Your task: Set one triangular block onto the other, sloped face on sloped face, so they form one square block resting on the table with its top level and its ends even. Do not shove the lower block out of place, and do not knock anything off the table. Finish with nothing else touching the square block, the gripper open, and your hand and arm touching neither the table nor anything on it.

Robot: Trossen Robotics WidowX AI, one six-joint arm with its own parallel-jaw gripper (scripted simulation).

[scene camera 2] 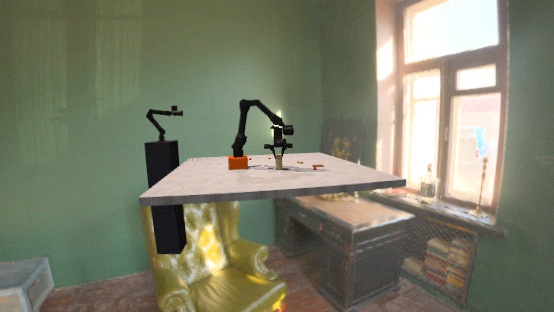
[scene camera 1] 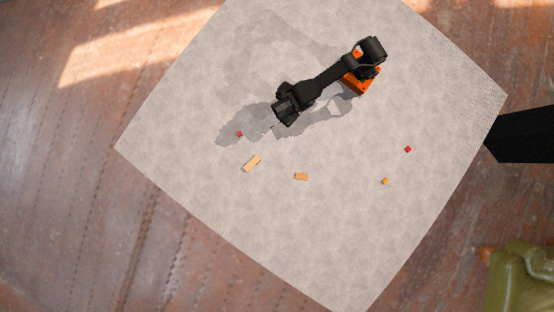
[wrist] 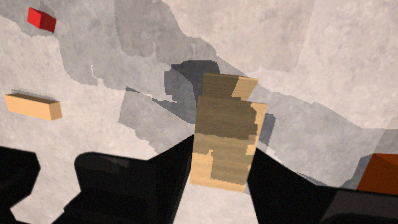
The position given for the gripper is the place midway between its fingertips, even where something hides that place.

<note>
In view: the gripper (wrist: 219, 142) and a long tan block (wrist: 43, 108).
</note>
